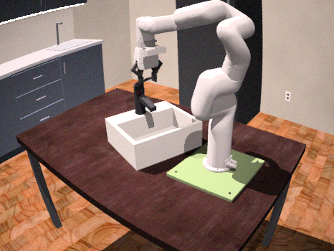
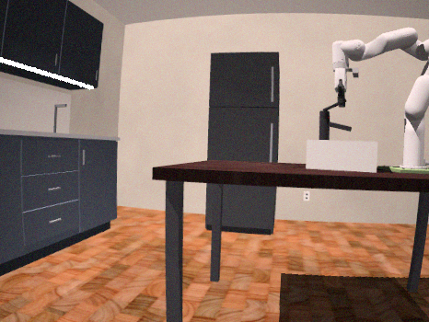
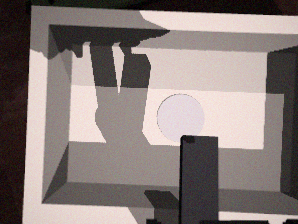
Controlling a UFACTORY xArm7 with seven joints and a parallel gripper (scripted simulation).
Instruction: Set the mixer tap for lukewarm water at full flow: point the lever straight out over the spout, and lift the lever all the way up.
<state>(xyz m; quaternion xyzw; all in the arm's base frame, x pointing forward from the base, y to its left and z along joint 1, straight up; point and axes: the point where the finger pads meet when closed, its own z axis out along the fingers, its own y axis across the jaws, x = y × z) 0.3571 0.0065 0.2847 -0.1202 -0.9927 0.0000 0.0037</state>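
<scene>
My hand is 30 mm short of the lever, 10 mm to the left of it and 10 mm above it. Also, from my hand: white sink basin: 260 mm below, 40 mm behind, 20 mm to the left; then black mixer tap: 70 mm below, 50 mm ahead, 10 mm to the right.
</scene>
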